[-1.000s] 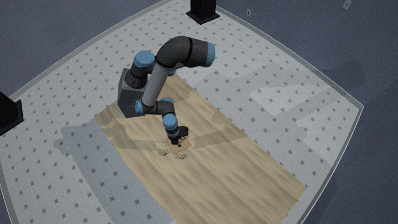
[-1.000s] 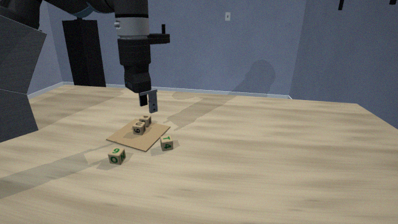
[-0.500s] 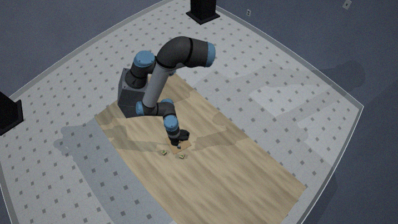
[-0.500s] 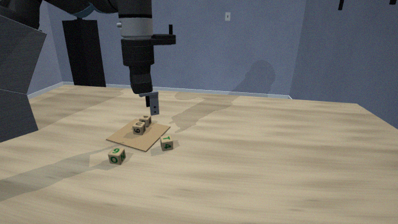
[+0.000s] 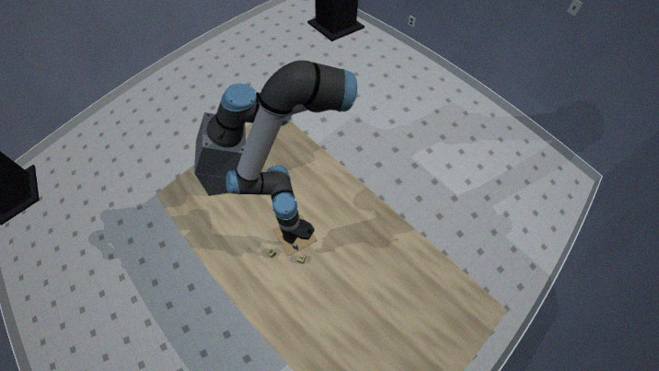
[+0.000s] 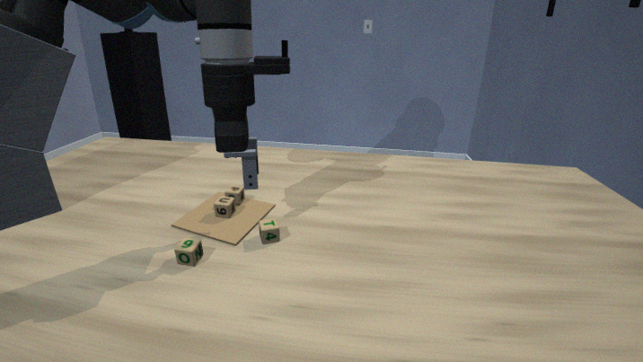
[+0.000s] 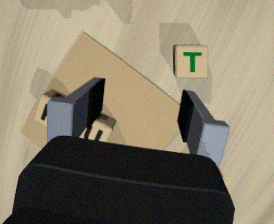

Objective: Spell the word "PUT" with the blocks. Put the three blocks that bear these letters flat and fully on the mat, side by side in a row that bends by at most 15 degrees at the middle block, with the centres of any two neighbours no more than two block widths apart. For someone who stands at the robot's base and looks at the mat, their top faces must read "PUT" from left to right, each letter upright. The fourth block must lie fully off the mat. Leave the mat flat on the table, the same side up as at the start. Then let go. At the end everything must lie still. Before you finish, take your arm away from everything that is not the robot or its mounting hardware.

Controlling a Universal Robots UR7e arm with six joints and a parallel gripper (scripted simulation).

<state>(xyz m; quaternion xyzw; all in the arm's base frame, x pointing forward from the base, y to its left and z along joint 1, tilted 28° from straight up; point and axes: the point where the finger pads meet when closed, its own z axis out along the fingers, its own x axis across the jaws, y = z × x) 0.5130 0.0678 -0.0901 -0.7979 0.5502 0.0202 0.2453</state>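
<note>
The T block is 40 mm ahead of my hand, 30 mm to the right of it and 90 mm below it. From my hand the other things lie so: tan mat 70 mm behind, 20 mm to the left, 110 mm below; then U block 70 mm behind, 20 mm to the left, 90 mm below; then P block 70 mm behind, 60 mm to the left, 90 mm below.
</note>
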